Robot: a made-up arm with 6 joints. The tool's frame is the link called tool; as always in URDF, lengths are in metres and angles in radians.
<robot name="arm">
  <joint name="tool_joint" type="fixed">
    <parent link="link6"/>
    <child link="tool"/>
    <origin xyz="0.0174 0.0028 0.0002"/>
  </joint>
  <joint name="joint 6" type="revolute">
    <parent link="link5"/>
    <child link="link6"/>
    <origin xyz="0.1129 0 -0.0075"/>
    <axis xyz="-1 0 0"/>
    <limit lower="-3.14" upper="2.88"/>
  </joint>
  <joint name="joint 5" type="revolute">
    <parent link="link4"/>
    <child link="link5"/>
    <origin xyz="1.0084 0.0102 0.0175"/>
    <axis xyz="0 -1 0"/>
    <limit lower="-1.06" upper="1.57"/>
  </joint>
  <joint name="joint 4" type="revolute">
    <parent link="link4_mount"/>
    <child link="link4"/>
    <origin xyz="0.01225 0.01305 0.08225"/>
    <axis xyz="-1 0 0"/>
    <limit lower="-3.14" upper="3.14"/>
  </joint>
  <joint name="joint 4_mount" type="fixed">
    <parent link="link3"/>
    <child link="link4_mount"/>
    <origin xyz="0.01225 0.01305 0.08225"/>
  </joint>
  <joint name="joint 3" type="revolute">
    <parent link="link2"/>
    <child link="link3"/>
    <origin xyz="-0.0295 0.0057 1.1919"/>
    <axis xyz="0 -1 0"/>
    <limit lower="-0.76" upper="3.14"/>
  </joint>
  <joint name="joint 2" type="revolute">
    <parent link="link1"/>
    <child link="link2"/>
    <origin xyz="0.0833 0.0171 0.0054"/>
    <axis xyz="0 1 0"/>
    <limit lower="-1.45" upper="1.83"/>
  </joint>
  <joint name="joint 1" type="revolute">
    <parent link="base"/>
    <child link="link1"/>
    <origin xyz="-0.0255 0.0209 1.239"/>
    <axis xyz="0 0 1"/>
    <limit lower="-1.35" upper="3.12"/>
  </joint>
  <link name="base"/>
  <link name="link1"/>
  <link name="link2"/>
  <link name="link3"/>
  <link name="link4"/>
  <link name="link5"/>
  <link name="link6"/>
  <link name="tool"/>
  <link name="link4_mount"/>
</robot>
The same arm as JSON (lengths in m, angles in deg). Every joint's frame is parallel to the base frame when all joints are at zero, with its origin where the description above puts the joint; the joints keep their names.
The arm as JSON. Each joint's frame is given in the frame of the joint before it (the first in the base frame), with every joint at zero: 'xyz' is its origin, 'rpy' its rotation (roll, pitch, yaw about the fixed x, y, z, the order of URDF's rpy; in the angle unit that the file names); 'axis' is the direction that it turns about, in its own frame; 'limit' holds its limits. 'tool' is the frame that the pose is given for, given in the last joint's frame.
{
  "units": {
    "length": "m",
    "angle": "deg"
  },
  "joints": [
    {
      "name": "joint 1",
      "type": "revolute",
      "origin": {
        "xyz": [
          -0.0255,
          0.0209,
          1.239
        ],
        "rpy": [
          0.0,
          0.0,
          0.0
        ]
      },
      "axis": [
        0.0,
        0.0,
        1.0
      ],
      "limit": {
        "lower": -77.35,
        "upper": 178.76
      }
    },
    {
      "name": "joint 2",
      "type": "revolute",
      "origin": {
        "xyz": [
          0.0833,
          0.0171,
          0.0054
        ],
        "rpy": [
          0.0,
          0.0,
          0.0
        ]
      },
      "axis": [
        0.0,
        1.0,
        0.0
      ],
      "limit": {
        "lower": -83.08,
        "upper": 104.85
      }
    },
    {
      "name": "joint 3",
      "type": "revolute",
      "origin": {
        "xyz": [
          -0.0295,
          0.0057,
          1.1919
        ],
        "rpy": [
          0.0,
          0.0,
          0.0
        ]
      },
      "axis": [
        0.0,
        -1.0,
        0.0
      ],
      "limit": {
        "lower": -43.54,
        "upper": 179.91
      }
    },
    {
      "name": "joint 4",
      "type": "revolute",
      "origin": {
        "xyz": [
          0.0245,
          0.0261,
          0.1645
        ],
        "rpy": [
          0.0,
          0.0,
          0.0
        ]
      },
      "axis": [
        -1.0,
        0.0,
        0.0
      ],
      "limit": {
        "lower": -179.91,
        "upper": 179.91
      }
    },
    {
      "name": "joint 5",
      "type": "revolute",
      "origin": {
        "xyz": [
          1.0084,
          0.0102,
          0.0175
        ],
        "rpy": [
          0.0,
          0.0,
          0.0
        ]
      },
      "axis": [
        0.0,
        -1.0,
        0.0
      ],
      "limit": {
        "lower": -60.73,
        "upper": 89.95
      }
    },
    {
      "name": "joint 6",
      "type": "revolute",
      "origin": {
        "xyz": [
          0.1129,
          0.0,
          -0.0075
        ],
        "rpy": [
          0.0,
          0.0,
          0.0
        ]
      },
      "axis": [
        -1.0,
        0.0,
        0.0
      ],
      "limit": {
        "lower": -179.91,
        "upper": 165.01
      }
    }
  ],
  "tool": {
    "origin": {
      "xyz": [
        0.0174,
        0.0028,
        0.0002
      ],
      "rpy": [
        0.0,
        0.0,
        0.0
      ]
    }
  }
}

